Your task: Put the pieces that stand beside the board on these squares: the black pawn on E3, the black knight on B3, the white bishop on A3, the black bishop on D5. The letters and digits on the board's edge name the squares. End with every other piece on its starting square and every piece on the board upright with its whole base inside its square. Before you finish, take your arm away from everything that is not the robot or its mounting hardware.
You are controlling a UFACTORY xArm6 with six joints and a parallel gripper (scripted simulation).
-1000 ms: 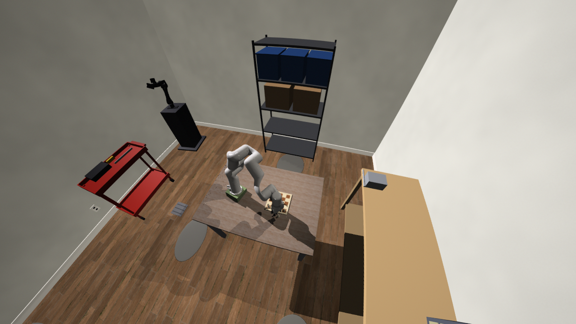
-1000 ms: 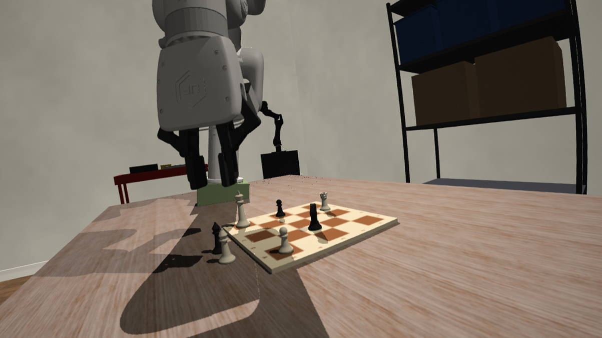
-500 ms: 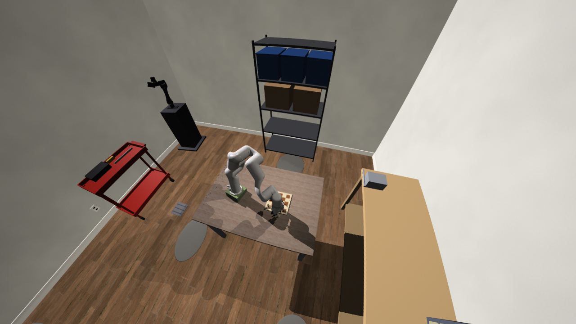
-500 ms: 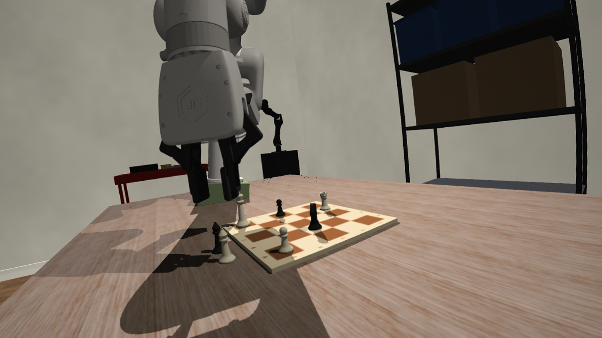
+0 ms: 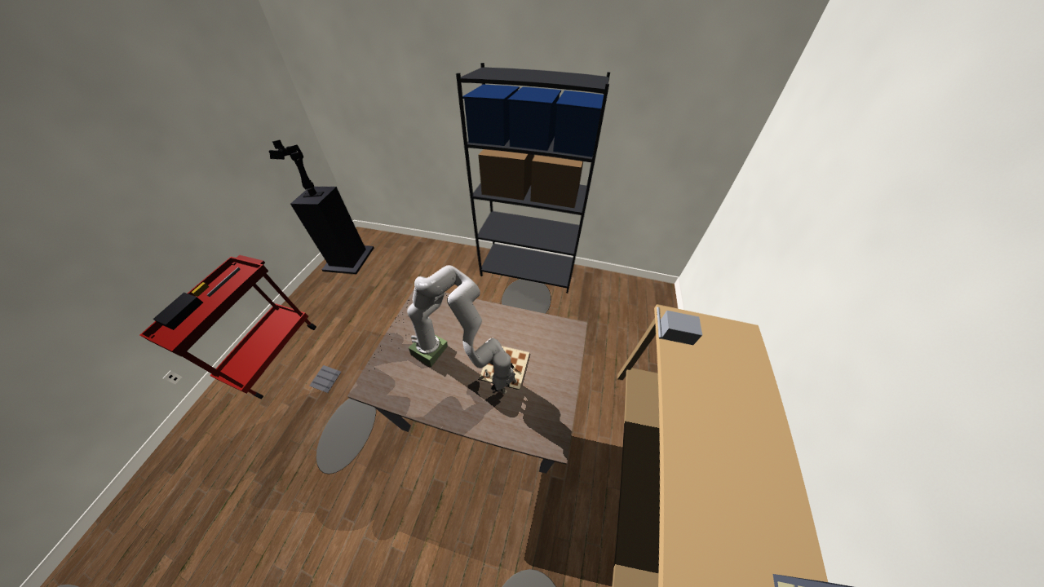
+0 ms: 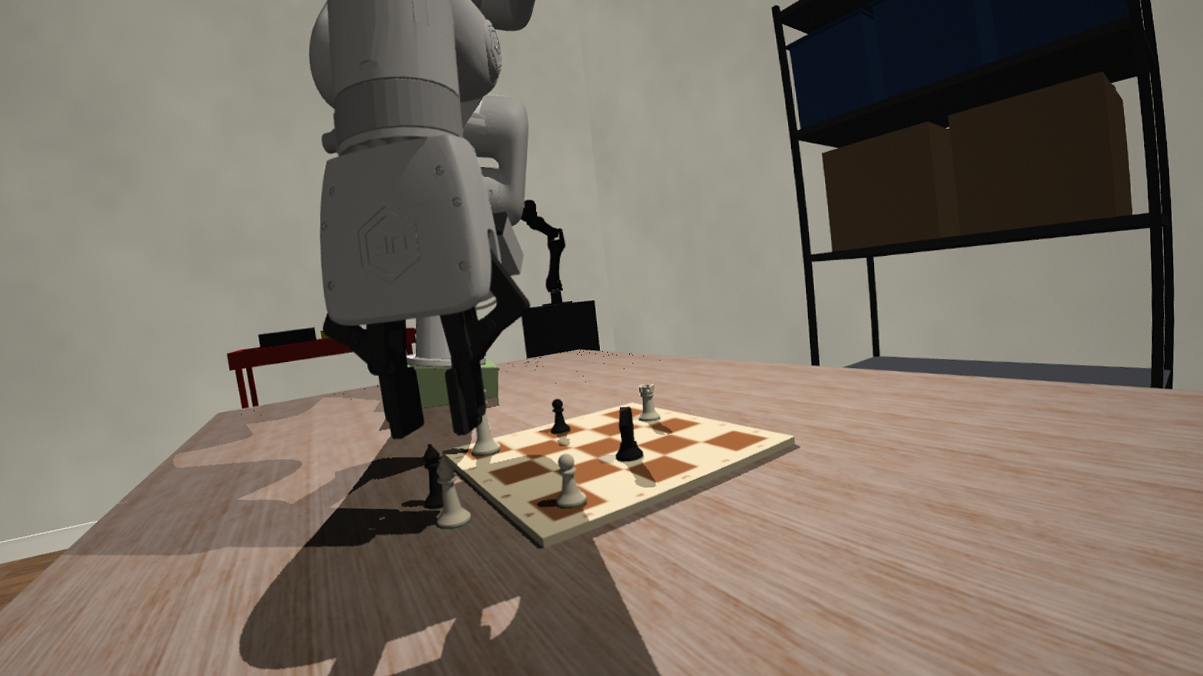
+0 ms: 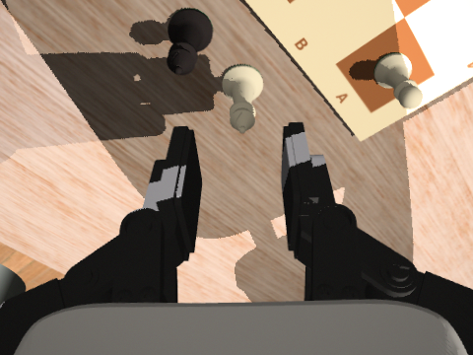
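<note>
Right now my hand is 6 cm above the white rook. Round my hand: black knight 6 cm below, 4 cm behind; white pawn 6 cm to the left, 6 cm below, 5 cm ahead; tall white piece 10 cm behind, 8 cm to the left, 4 cm below.
</note>
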